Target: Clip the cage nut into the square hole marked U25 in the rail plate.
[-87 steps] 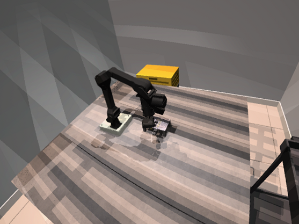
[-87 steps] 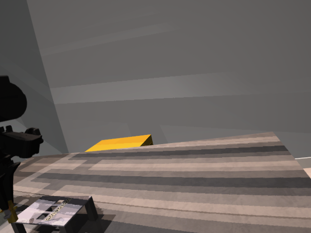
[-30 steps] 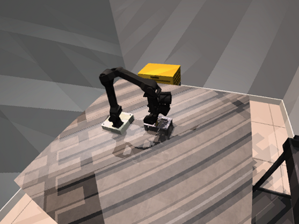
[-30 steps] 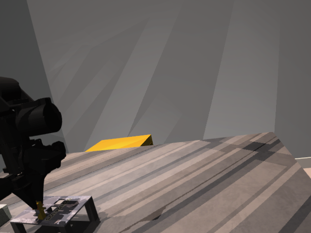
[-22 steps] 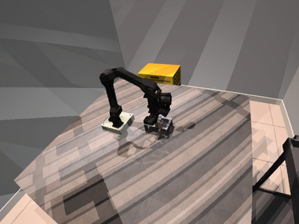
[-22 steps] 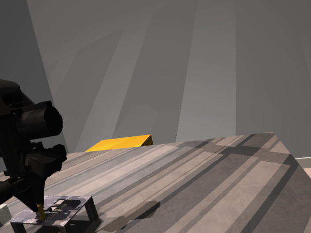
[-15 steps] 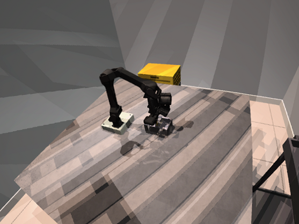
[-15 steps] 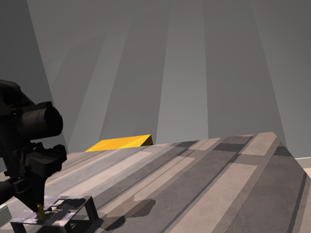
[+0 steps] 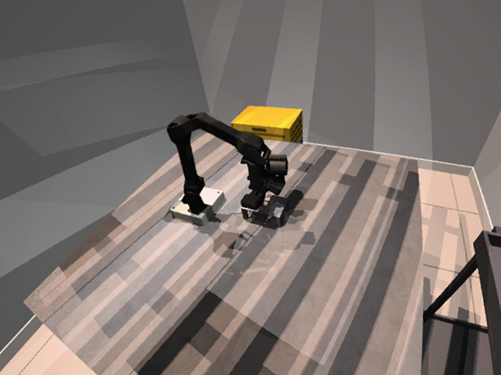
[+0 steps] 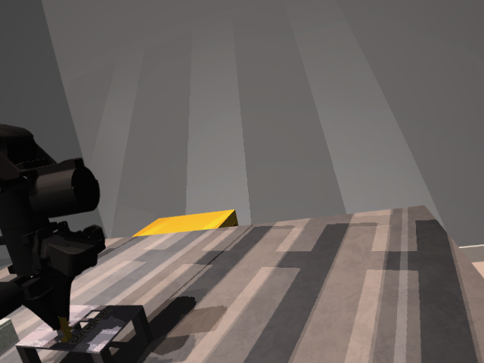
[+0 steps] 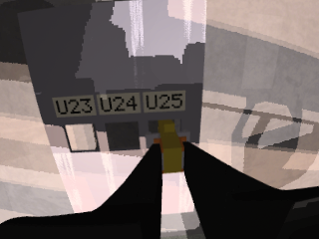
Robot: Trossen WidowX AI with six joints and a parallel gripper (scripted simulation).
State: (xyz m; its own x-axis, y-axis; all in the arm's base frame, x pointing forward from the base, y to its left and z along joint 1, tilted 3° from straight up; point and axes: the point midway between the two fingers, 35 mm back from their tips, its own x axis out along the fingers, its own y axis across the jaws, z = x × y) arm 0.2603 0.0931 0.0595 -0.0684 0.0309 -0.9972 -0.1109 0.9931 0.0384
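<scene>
My gripper tip is 1 cm above the cage nut.
</scene>
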